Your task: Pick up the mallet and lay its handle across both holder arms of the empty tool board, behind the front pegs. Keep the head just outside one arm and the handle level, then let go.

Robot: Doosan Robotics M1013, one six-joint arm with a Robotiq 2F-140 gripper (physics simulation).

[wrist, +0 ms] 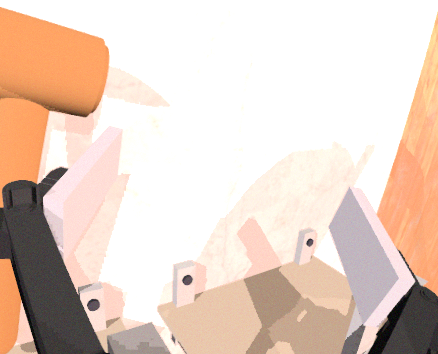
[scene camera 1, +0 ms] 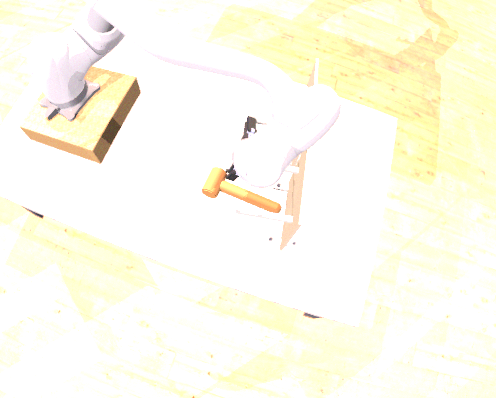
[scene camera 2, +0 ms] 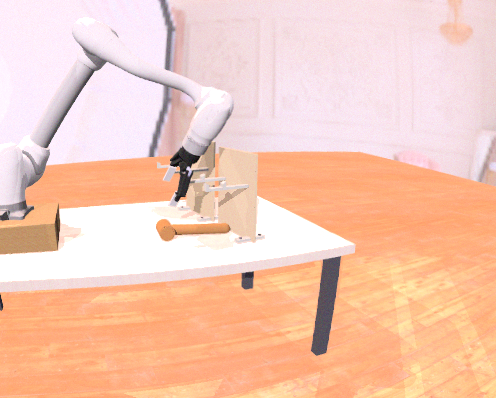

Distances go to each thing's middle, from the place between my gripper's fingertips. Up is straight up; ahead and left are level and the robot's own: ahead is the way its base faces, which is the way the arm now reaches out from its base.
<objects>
My hand is 11 cm above the orange mallet (scene camera 1: 215,182), 9 cm to the left of it and 8 cm short of it.
</objects>
